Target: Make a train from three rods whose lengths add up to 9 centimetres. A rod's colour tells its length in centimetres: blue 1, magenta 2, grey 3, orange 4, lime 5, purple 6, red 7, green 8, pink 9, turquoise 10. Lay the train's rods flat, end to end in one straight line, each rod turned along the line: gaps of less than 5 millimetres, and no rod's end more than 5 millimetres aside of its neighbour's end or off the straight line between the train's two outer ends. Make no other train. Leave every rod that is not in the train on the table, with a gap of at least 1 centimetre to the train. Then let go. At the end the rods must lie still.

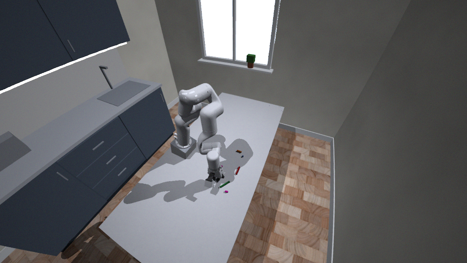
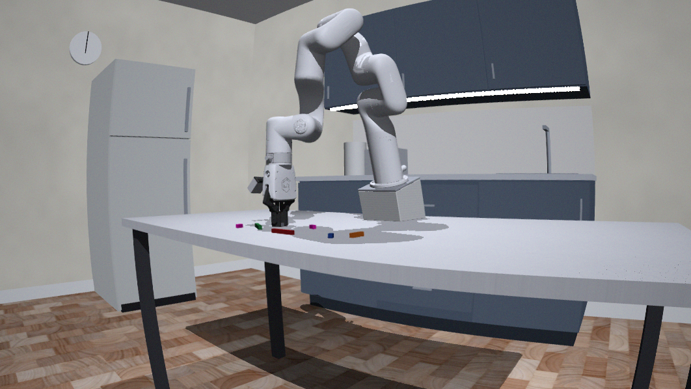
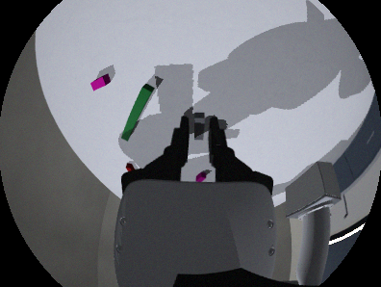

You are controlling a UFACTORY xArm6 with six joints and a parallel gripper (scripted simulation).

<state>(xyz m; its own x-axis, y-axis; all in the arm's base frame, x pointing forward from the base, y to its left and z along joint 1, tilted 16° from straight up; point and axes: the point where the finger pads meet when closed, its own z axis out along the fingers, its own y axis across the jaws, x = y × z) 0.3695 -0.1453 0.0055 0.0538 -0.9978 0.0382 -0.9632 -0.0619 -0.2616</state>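
My gripper is now 2 cm above the grey rod. Round my hand: red rod 13 cm to the left, 12 cm ahead, 2 cm below; small blue rod 27 cm to the left, 11 cm ahead, 2 cm below; green rod 7 cm ahead, 2 cm below, 1 cm to the right.
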